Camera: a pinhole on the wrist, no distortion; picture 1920 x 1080 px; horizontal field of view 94.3 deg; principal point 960.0 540.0 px. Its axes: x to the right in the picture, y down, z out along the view. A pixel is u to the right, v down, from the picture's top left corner.
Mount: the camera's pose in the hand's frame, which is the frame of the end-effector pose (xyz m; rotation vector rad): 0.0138 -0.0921 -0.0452 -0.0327 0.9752 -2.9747
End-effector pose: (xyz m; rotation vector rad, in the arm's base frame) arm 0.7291 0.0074 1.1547 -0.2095 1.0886 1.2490
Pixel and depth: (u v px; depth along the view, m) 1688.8 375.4 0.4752
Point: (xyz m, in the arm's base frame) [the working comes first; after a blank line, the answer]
In the camera's frame: 0.3889 -0.0878 0.4752

1.2328 -0.0830 1.5058
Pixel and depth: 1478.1 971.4 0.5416
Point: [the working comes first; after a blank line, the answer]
In the camera's frame: 0.3151 0.2624 0.5416

1.4091 -0.2531 1.2365
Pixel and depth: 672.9 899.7 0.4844
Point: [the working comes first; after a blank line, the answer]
In the camera's frame: -0.1562 0.1957 0.4844

1.2831 0.0798 0.9154
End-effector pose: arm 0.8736 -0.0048 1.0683 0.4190 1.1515 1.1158
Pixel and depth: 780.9 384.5 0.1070
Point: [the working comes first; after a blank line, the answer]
In the camera's frame: -0.0215 -0.0187 0.1070

0.9855 -0.0204 0.9637
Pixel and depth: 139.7 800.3 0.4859
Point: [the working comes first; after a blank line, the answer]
In the camera's frame: -0.4476 0.1420 0.4859

1.3227 0.2550 0.5620
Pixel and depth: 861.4 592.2 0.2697
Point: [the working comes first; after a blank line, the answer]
In the camera's frame: -0.0299 0.0158 0.2697

1.1418 -0.0358 0.9082
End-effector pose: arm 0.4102 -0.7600 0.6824 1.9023 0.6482 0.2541
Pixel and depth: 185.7 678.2 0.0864
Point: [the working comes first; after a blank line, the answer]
In the camera's frame: -0.0751 0.0134 0.0864

0.4438 -0.6778 0.5276
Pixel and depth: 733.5 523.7 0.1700
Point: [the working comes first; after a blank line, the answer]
In the camera's frame: -0.0432 -0.0031 0.1700

0.4427 -0.7444 0.4657
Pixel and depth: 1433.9 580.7 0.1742
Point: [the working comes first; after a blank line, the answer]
In the camera's frame: 0.0927 0.0080 0.1742

0.3252 -0.8137 0.4698
